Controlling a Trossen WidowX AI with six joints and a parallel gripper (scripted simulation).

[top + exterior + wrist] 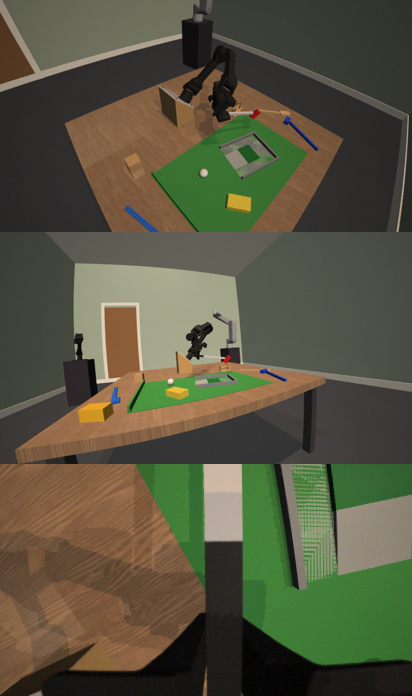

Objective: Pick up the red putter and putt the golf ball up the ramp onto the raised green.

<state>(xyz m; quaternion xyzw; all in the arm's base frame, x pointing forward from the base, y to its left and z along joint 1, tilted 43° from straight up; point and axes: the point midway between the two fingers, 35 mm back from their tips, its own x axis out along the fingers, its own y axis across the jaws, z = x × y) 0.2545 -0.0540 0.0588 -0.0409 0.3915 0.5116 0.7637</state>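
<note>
My gripper tip is now 100 mm to the right of the red putter, 60 mm short of it and 10 mm below it. Also, from my gripper tip: white golf ball 260 mm to the right, 110 mm below, 110 mm ahead; green mat 210 mm ahead, 140 mm below, 100 mm to the right; wooden stand 270 mm to the left, 100 mm below, 30 mm behind.
</note>
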